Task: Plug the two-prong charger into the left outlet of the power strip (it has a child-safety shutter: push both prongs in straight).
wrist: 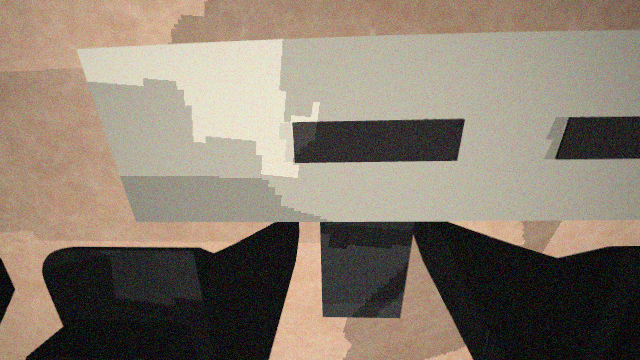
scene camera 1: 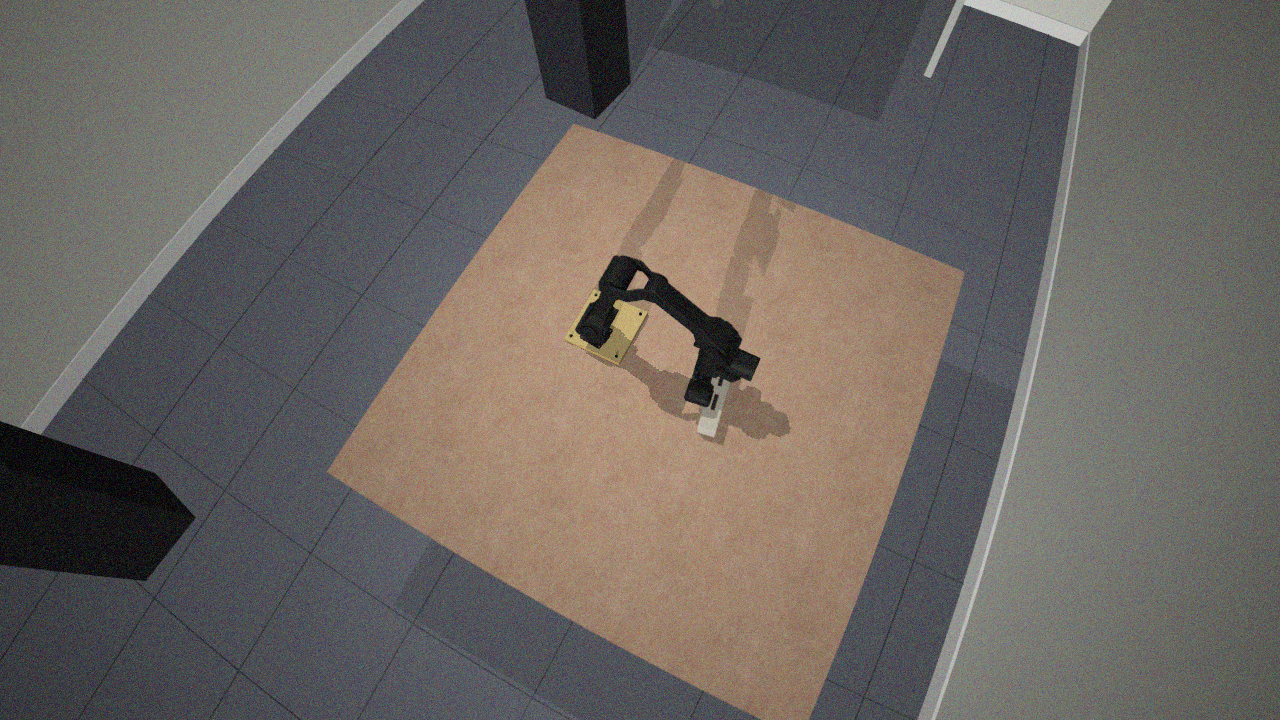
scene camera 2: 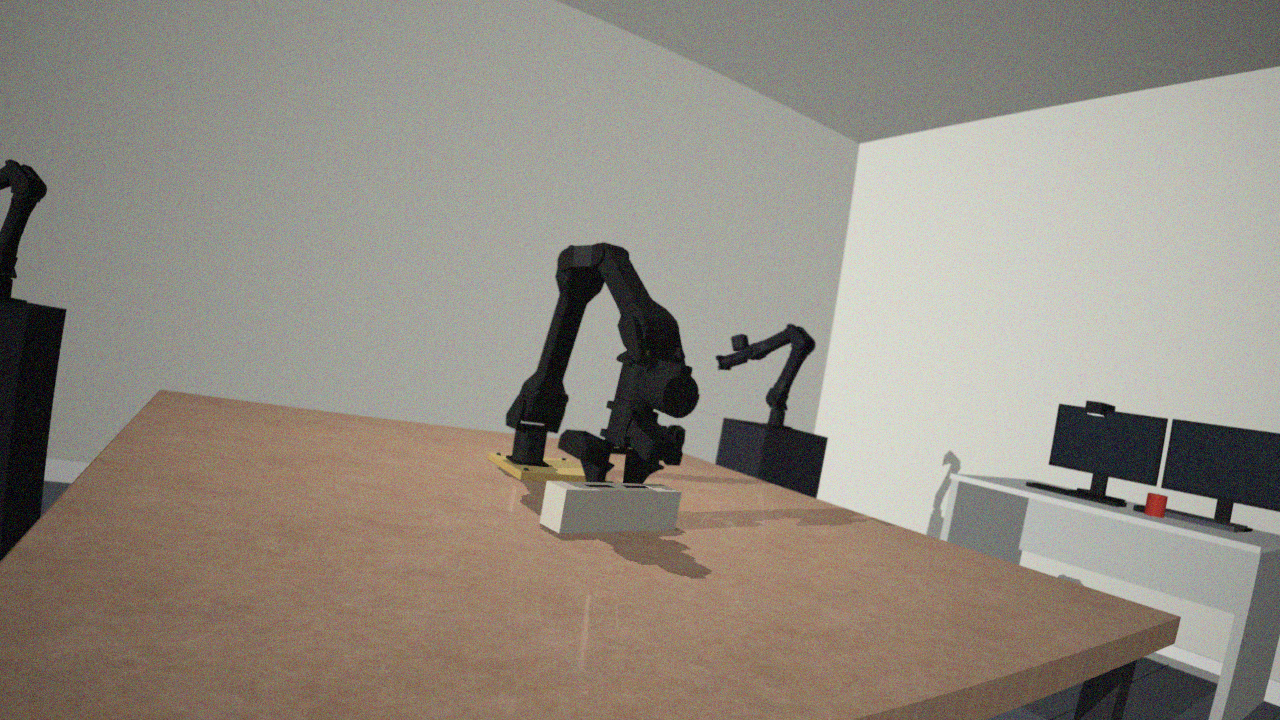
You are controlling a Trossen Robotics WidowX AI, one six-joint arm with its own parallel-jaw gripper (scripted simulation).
Note:
In view: the gripper (scene camera 1: 701, 379).
The gripper also shows in the wrist view (wrist: 355, 223).

